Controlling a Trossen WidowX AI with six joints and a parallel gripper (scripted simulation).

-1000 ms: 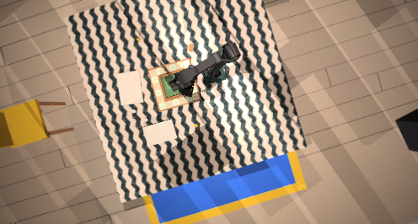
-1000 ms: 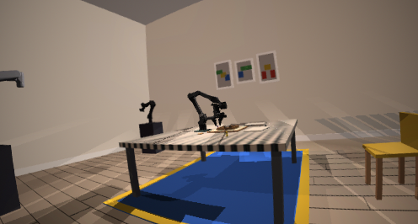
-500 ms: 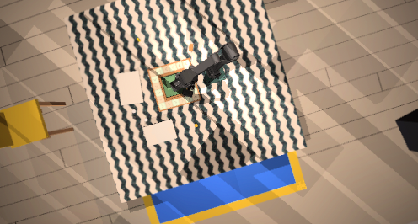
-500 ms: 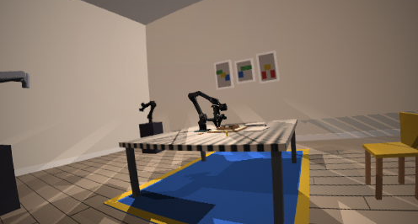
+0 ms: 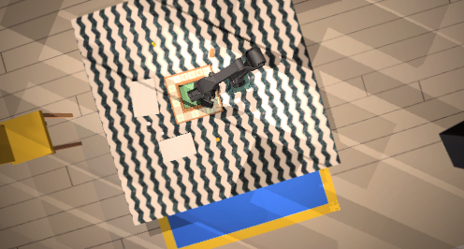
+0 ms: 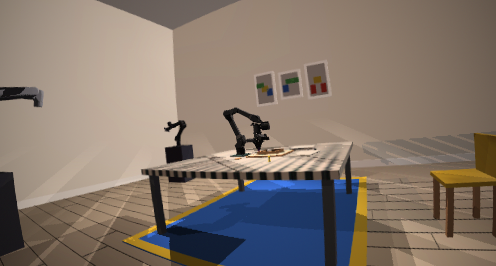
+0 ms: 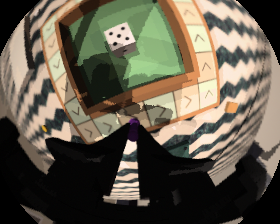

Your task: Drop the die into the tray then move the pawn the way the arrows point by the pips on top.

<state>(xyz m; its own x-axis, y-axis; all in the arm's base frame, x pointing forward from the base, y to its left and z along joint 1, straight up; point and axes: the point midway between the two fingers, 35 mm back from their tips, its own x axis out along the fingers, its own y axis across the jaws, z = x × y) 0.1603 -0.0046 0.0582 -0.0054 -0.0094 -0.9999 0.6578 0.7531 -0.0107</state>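
Right now my gripper tip is 90 mm short of the white die, 40 mm to the left of it and 10 mm above it. Round my gripper tip: purple pawn (10 mm above).
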